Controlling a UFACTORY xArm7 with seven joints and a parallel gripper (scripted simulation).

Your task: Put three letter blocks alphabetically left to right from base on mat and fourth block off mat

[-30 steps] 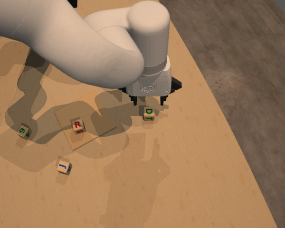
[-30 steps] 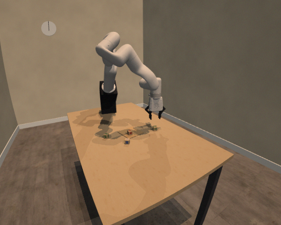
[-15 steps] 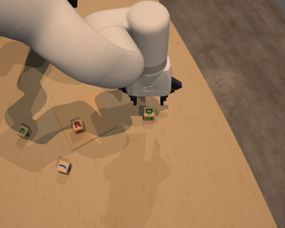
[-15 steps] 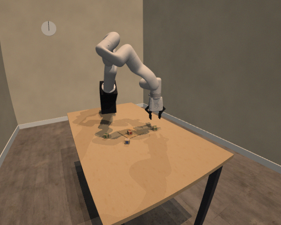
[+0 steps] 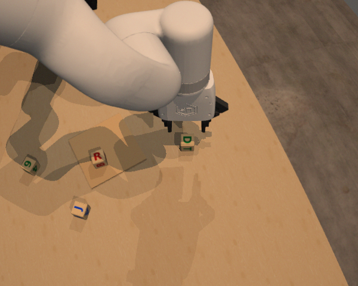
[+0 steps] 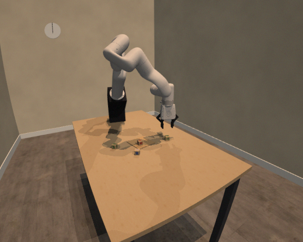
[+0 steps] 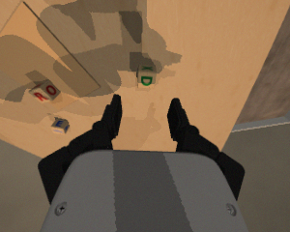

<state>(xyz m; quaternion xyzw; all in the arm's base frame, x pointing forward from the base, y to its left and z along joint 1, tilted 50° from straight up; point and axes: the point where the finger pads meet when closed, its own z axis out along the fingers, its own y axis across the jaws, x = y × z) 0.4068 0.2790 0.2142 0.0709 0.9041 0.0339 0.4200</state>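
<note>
Now: hand 9 cm above the green D block. From my hand the other things lie so: tan mat 2 cm behind, 19 cm to the right, 11 cm below.
</note>
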